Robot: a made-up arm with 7 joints.
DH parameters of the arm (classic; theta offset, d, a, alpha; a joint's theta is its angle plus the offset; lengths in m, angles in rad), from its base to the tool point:
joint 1: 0 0.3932 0 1.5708
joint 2: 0 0.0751 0 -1.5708
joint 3: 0 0.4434 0.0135 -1.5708
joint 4: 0 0.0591 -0.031 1.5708
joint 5: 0 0.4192 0 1.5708
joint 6: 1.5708 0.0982 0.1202 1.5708
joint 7: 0 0.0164 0 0
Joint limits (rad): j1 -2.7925..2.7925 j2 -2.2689..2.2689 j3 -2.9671..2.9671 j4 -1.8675..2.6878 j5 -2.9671..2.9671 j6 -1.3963..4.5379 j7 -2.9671..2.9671
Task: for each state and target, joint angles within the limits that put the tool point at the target. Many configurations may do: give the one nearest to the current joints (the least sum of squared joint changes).
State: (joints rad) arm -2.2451 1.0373 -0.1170 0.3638 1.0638 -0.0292 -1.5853
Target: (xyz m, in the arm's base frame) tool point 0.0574 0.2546 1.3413
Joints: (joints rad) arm -2.1732 0.4242 -0.2362 0.1833 1.0531 0.0610 -1.5853
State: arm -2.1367 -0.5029 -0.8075 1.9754 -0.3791 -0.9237 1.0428
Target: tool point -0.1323 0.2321 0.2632
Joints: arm -2.7925 -1.1337 -0.7123 2.6319 -0.1790 -0.6669 1.0428
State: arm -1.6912 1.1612 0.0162 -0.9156 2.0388 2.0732 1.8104
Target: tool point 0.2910 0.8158 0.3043
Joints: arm -1.9943 1.4834 0.0192 -0.6729 2.1264 1.6152 1.8104
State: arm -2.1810 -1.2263 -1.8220 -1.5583 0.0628 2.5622 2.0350
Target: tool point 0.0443 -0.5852 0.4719
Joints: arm -1.9460 -1.3307 -1.8774 -1.0201 0.1677 2.4271 2.0350
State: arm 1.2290 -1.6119 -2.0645 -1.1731 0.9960 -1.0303 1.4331
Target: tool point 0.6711 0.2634 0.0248
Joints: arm 0.3157 -1.5987 -2.4757 -1.1372 1.1221 -1.2070 1.4331
